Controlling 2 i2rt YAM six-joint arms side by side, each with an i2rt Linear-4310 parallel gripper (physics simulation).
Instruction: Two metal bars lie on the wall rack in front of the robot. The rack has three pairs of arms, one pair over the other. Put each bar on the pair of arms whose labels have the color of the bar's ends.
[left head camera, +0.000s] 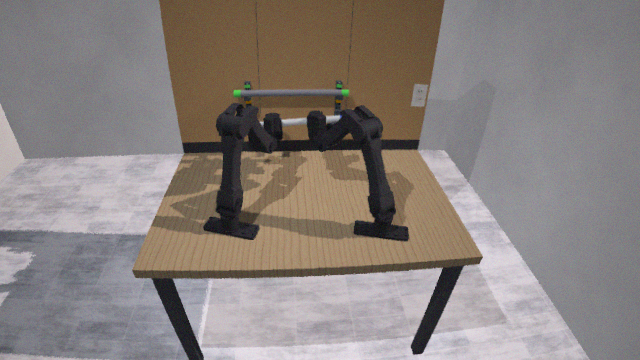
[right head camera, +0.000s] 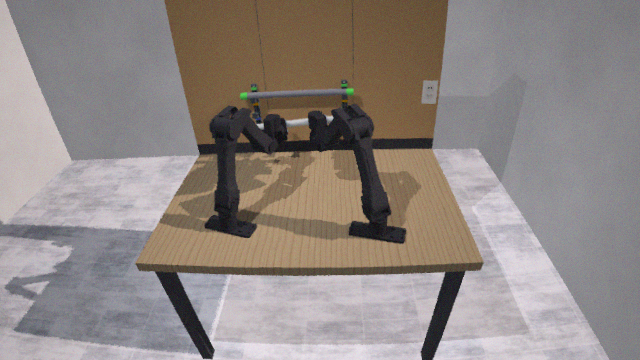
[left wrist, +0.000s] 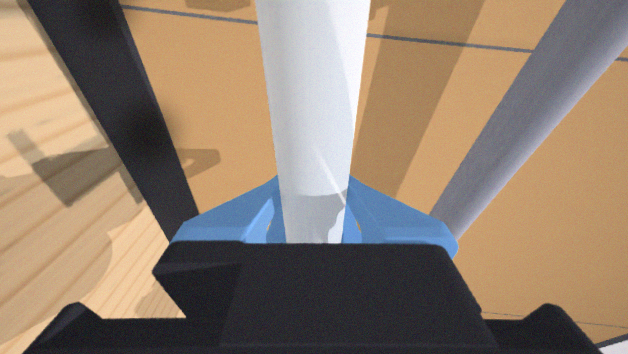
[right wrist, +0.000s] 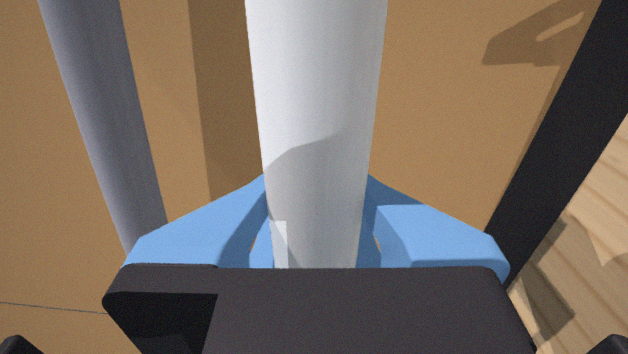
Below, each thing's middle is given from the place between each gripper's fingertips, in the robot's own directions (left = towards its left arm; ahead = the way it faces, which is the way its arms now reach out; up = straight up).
Scene:
The white bar (right wrist: 316, 77) lies 3 cm behind my left hand, 7 cm to the right of it and 1 cm above it.
Right now my right hand is 11 cm to the right of the white bar, 4 cm past it and 1 cm above it.

